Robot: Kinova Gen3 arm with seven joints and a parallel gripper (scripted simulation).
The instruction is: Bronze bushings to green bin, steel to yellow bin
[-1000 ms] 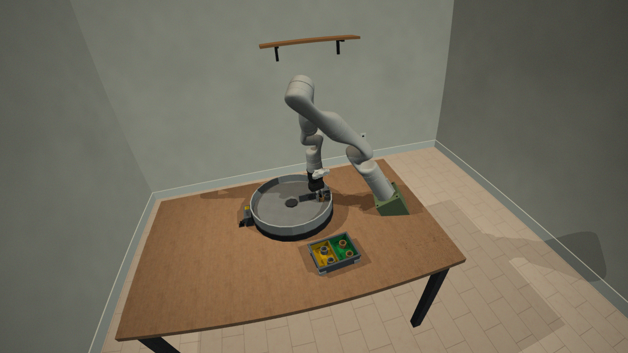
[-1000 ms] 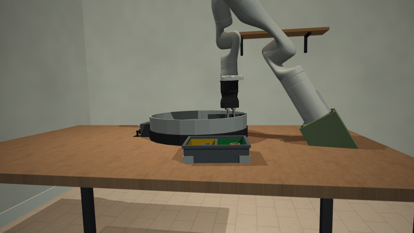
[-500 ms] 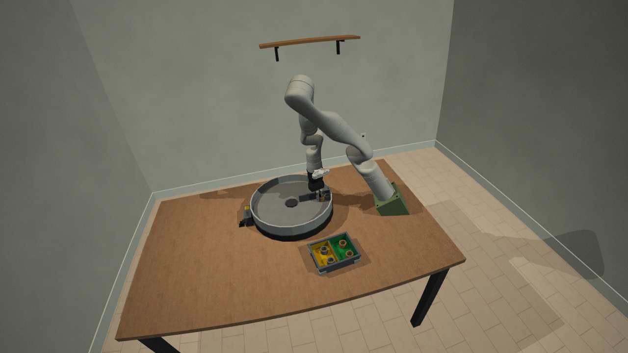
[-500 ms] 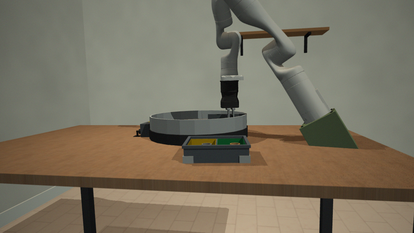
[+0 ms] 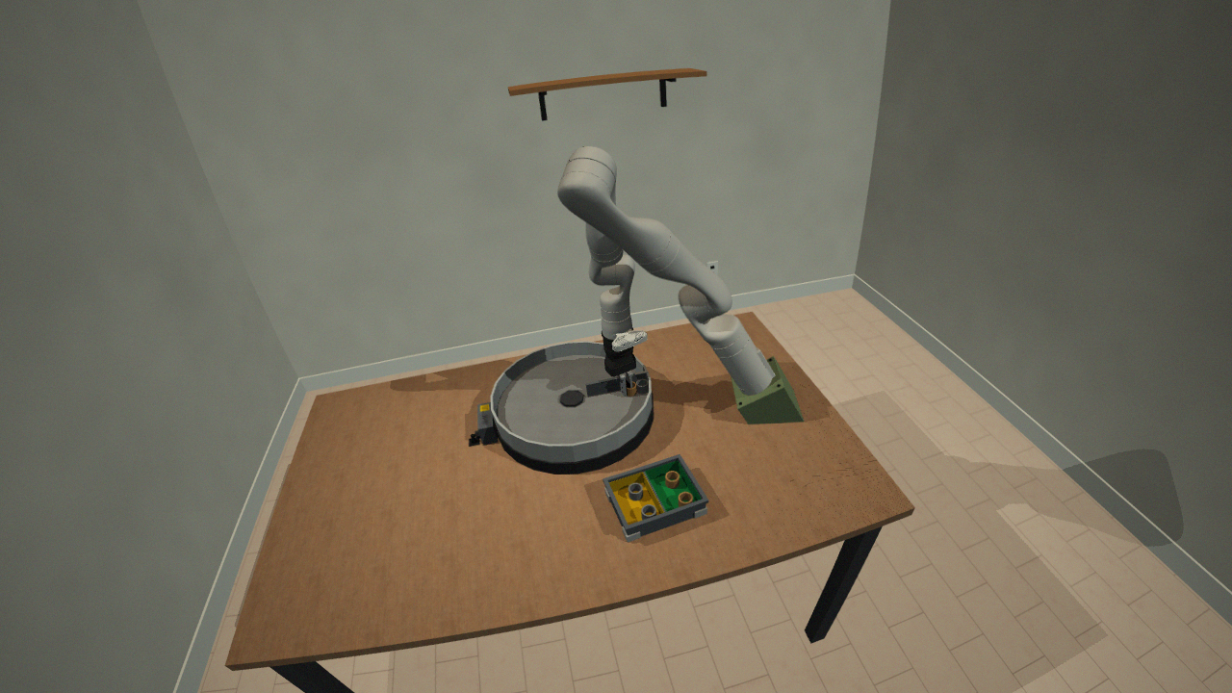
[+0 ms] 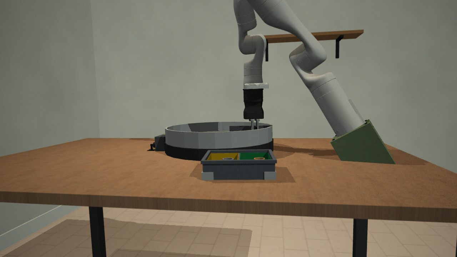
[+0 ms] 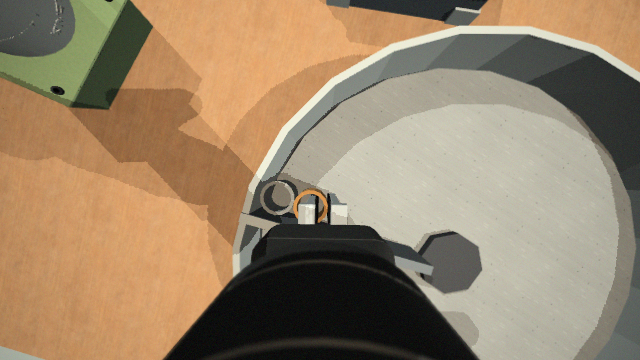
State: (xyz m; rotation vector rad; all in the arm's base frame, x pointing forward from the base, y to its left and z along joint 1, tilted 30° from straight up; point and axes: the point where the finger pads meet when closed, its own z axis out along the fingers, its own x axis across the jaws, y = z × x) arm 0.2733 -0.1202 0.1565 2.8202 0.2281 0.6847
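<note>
My gripper is now 70 mm short of the bin, 320 mm to the right of it and 50 mm above it. The rest, counted from my hand: grey turntable (140 mm ahead, 50 mm to the right, 20 mm below).
</note>
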